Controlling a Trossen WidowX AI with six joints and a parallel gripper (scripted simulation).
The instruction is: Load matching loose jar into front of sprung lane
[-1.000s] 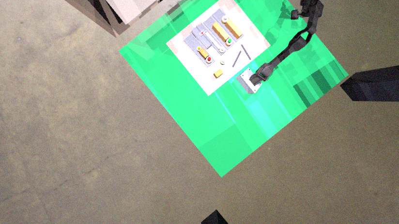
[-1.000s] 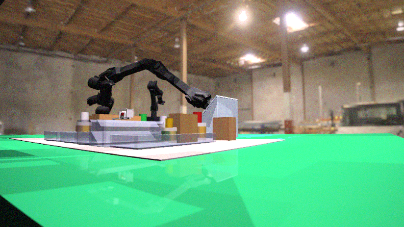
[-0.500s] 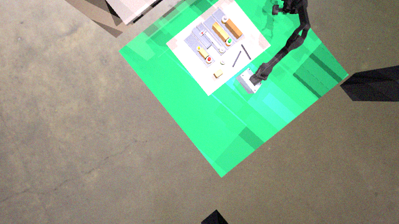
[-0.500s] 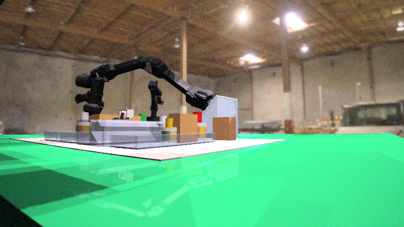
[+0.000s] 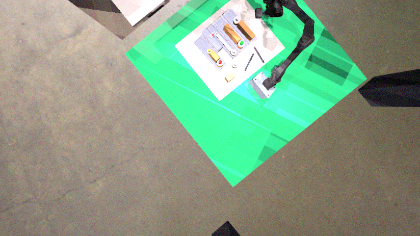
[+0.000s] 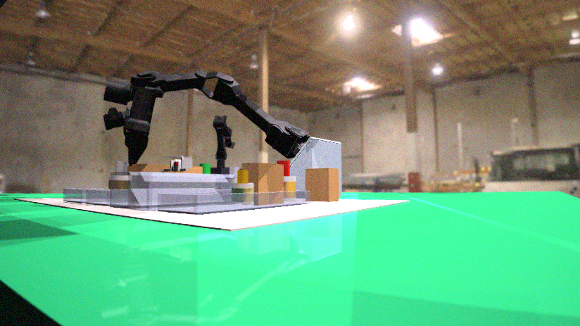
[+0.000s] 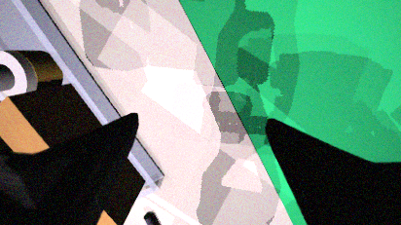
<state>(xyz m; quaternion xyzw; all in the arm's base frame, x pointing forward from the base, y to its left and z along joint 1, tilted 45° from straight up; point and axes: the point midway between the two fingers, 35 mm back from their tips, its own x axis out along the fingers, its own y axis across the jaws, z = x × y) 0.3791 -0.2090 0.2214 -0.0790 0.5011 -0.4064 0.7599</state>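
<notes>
The brown box is 18 cm behind my gripper tip, 45 cm to the left of it and 4 cm below it. Also, from my gripper tip: jar 5 cm behind, 44 cm to the left, 3 cm below; then lane rack 10 cm ahead, 34 cm to the left, 6 cm below.
</notes>
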